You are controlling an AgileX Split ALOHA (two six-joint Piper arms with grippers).
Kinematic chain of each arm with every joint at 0, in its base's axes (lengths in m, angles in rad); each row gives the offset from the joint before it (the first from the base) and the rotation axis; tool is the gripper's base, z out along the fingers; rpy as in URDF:
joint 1: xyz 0 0 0.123 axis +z
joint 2: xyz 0 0 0 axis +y
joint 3: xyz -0.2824 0 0.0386 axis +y
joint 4: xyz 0.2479 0 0.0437 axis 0.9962 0 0.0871
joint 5: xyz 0 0 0 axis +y
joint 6: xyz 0.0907 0 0.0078 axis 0.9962 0 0.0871
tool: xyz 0 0 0 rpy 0 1.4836 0
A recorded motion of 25 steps. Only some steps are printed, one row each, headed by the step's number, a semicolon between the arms.
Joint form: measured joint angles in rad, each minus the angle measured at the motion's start. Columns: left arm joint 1, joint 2, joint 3, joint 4, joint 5, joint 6; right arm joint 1, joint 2, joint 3, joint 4, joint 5, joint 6.
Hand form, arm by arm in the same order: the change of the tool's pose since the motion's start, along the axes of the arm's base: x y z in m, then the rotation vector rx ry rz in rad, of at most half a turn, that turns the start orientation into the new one. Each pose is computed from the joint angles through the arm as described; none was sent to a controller.
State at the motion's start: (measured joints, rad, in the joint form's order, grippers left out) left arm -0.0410 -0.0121 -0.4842 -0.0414 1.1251 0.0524; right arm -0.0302 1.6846 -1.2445 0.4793 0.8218 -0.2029
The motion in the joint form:
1: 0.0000 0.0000 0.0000 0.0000 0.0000 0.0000; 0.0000 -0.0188 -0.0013 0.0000 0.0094 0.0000
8: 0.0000 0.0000 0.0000 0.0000 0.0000 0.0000; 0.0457 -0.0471 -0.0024 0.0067 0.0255 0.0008
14: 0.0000 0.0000 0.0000 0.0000 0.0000 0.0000; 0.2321 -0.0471 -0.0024 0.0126 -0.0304 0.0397
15: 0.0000 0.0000 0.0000 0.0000 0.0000 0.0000; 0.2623 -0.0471 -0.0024 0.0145 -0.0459 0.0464
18: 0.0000 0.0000 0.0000 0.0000 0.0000 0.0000; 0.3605 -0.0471 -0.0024 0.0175 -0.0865 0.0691
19: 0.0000 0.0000 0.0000 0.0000 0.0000 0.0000; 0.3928 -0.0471 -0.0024 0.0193 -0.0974 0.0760
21: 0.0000 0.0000 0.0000 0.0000 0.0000 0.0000; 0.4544 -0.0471 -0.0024 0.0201 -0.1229 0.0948
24: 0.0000 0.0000 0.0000 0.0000 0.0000 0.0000; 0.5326 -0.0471 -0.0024 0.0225 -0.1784 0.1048
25: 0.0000 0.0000 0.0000 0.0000 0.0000 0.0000; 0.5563 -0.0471 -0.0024 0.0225 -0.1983 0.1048
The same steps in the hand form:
1: 0.0000 0.0000 0.0000 0.0000 0.0000 0.0000; -0.0031 0.0004 0.0067 0.0011 -0.0118 0.0041
8: 0.0000 0.0000 0.0000 0.0000 0.0000 0.0000; -0.0096 0.0170 0.0165 0.0103 -0.0267 0.0541
14: 0.0000 0.0000 0.0000 0.0000 0.0000 0.0000; -0.0178 0.0794 0.0184 0.0305 -0.0607 0.1817
15: 0.0000 0.0000 0.0000 0.0000 0.0000 0.0000; -0.0197 0.0894 0.0190 0.0354 -0.0714 0.1989
18: 0.0000 0.0000 0.0000 0.0000 0.0000 0.0000; -0.0287 0.1214 0.0206 0.0514 -0.0967 0.2596
19: 0.0000 0.0000 0.0000 0.0000 0.0000 0.0000; -0.0325 0.1318 0.0211 0.0578 -0.1026 0.2809
21: 0.0000 0.0000 0.0000 0.0000 0.0000 0.0000; -0.0404 0.1512 0.0221 0.0711 -0.1158 0.3157
24: 0.0000 0.0000 0.0000 0.0000 0.0000 0.0000; -0.0503 0.1754 0.0246 0.0877 -0.1581 0.3606
25: 0.0000 0.0000 0.0000 0.0000 0.0000 0.0000; -0.0535 0.1826 0.0255 0.0920 -0.1751 0.3754

